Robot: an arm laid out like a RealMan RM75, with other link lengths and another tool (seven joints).
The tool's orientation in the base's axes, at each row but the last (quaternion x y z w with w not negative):
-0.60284 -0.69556 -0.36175 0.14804
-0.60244 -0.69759 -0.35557 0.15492
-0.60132 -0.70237 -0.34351 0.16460
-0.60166 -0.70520 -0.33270 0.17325
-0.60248 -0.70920 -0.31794 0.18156
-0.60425 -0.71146 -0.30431 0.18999
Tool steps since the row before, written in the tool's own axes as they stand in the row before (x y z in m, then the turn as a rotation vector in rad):
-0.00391 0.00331 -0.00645 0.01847 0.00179 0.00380
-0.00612 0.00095 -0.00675 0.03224 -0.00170 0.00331
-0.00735 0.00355 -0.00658 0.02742 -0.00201 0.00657
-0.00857 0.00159 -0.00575 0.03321 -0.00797 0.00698
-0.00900 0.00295 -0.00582 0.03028 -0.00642 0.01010
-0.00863 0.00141 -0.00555 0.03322 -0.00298 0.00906
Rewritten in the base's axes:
0.00254 -0.00722 0.00304 -0.00167 0.01612 0.00980
0.00085 -0.00906 0.00107 -0.00820 0.02577 0.01794
0.00384 -0.00971 0.00094 -0.00683 0.02445 0.01243
0.00249 -0.01009 -0.00098 -0.01377 0.02865 0.01432
0.00400 -0.01034 -0.00082 -0.01126 0.02868 0.01052
0.00254 -0.00998 -0.00110 -0.00859 0.03047 0.01386

